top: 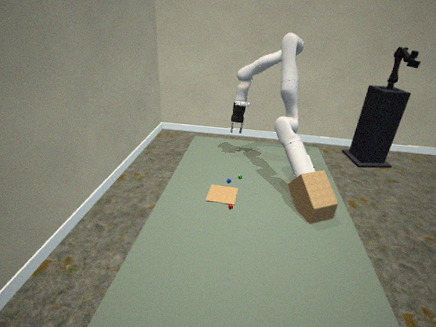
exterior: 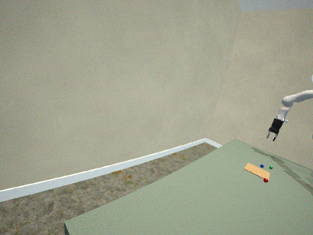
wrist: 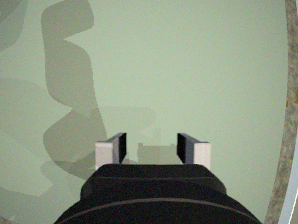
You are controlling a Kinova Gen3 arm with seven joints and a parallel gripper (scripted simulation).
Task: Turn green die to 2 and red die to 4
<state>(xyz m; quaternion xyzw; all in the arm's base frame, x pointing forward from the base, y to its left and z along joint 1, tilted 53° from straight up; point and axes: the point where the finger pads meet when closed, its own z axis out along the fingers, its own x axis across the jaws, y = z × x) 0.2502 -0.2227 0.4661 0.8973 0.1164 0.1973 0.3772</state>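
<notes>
Now: the green die 31 cm to the left of my hand and 16 cm below it. Also, from my hand: red die 57 cm to the left, 16 cm below, 8 cm ahead; tan mat 46 cm to the left, 16 cm below, 11 cm ahead; blue die 35 cm to the left, 16 cm below, 7 cm ahead.
</notes>
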